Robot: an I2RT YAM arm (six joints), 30 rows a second.
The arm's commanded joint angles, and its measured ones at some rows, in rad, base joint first. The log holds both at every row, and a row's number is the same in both.
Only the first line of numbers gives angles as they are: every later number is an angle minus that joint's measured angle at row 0.
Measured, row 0:
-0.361, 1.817, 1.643, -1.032, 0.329, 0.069
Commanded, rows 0 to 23:
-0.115, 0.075, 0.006, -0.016, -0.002, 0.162
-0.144, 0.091, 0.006, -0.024, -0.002, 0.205
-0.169, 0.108, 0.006, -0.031, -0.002, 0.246
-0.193, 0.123, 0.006, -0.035, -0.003, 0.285
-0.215, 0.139, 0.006, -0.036, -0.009, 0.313
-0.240, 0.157, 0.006, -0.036, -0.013, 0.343
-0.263, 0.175, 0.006, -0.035, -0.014, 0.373
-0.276, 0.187, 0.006, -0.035, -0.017, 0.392
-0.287, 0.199, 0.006, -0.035, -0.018, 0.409
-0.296, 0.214, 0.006, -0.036, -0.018, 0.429
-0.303, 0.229, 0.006, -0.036, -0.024, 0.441
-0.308, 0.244, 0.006, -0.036, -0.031, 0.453
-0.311, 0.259, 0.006, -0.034, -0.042, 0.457
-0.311, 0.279, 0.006, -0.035, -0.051, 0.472
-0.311, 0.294, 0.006, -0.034, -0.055, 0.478
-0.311, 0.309, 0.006, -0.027, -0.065, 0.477
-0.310, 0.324, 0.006, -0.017, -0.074, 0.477
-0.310, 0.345, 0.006, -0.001, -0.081, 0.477
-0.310, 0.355, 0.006, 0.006, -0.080, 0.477
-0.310, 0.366, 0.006, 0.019, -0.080, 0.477
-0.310, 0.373, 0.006, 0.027, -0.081, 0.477
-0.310, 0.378, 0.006, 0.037, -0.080, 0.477
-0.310, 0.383, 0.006, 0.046, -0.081, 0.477
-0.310, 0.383, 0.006, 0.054, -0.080, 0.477
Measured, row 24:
-0.311, 0.360, 0.000, 0.035, -0.070, 0.451
